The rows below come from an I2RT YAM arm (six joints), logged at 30 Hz.
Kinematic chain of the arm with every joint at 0, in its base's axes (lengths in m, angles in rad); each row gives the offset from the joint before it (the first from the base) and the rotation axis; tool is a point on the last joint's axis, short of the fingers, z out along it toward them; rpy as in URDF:
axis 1: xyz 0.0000 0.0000 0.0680 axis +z
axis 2: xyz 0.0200 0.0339 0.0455 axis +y
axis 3: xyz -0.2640 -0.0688 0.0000 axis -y
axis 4: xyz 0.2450 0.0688 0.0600 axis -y
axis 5: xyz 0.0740 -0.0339 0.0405 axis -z
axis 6: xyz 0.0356 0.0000 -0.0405 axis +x
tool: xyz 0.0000 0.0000 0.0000 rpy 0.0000 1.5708 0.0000
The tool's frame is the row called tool.
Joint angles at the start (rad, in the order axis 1, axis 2, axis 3, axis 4, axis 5, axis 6): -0.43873, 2.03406, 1.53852, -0.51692, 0.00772, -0.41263
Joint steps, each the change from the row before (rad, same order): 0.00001, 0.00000, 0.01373, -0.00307, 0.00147, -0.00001; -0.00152, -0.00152, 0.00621, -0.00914, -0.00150, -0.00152; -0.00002, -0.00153, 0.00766, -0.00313, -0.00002, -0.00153; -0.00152, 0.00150, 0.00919, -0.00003, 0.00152, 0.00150; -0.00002, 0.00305, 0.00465, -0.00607, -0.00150, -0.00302; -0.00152, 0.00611, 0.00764, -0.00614, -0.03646, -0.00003; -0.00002, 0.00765, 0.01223, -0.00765, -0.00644, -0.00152; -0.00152, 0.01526, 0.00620, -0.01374, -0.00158, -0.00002; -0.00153, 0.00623, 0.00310, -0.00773, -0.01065, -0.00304; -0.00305, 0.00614, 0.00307, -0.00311, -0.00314, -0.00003; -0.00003, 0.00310, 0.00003, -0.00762, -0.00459, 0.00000; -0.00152, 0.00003, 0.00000, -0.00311, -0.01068, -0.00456
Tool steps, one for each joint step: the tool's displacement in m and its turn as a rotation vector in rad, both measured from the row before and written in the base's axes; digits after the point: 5 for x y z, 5 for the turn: 0.00164, -0.00082, 0.00398, -0.00566, -0.00912, -0.00077; -0.00029, -0.00055, 0.00199, 0.00101, 0.00110, 0.00057; 0.00065, -0.00032, 0.00280, -0.00331, -0.00513, 0.00128; 0.00103, -0.00129, 0.00218, -0.00369, -0.00674, -0.00361; 0.00038, -0.00013, -0.00023, 0.00156, 0.00423, 0.00333; 0.00125, 0.00009, -0.00061, 0.02962, -0.00894, 0.01832; 0.00168, -0.00055, 0.00003, 0.00545, 0.00076, 0.00474; 0.00060, -0.00098, -0.00544, 0.01100, 0.02002, -0.00067; 0.00009, -0.00038, -0.00215, 0.01145, 0.00642, 0.00656; 0.00006, -0.00142, -0.00188, 0.00510, 0.00440, -0.00143; -0.00036, 0.00034, -0.00173, 0.00822, 0.00790, 0.00227; -0.00040, -0.00014, -0.00016, 0.00758, -0.00048, 0.00772
